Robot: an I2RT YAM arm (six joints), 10 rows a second.
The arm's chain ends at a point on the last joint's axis. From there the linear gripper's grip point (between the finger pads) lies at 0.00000 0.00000 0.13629 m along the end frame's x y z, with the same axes.
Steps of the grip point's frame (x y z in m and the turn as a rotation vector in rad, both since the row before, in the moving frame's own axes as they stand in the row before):
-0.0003, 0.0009, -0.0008, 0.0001, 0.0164, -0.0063
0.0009, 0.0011, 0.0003, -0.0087, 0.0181, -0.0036
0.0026, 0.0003, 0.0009, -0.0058, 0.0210, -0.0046
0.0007, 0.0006, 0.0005, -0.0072, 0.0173, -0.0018
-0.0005, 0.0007, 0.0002, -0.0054, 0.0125, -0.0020
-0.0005, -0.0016, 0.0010, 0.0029, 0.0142, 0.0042
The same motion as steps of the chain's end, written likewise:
-0.0025, 0.0009, -0.0008, 0.0001, 0.0164, -0.0063
-0.0016, -0.0001, 0.0003, -0.0087, 0.0181, -0.0036
-0.0003, -0.0005, 0.0009, -0.0058, 0.0210, -0.0046
-0.0017, -0.0004, 0.0005, -0.0072, 0.0173, -0.0018
-0.0022, 0.0000, 0.0002, -0.0054, 0.0125, -0.0020
-0.0024, -0.0012, 0.0010, 0.0029, 0.0142, 0.0042

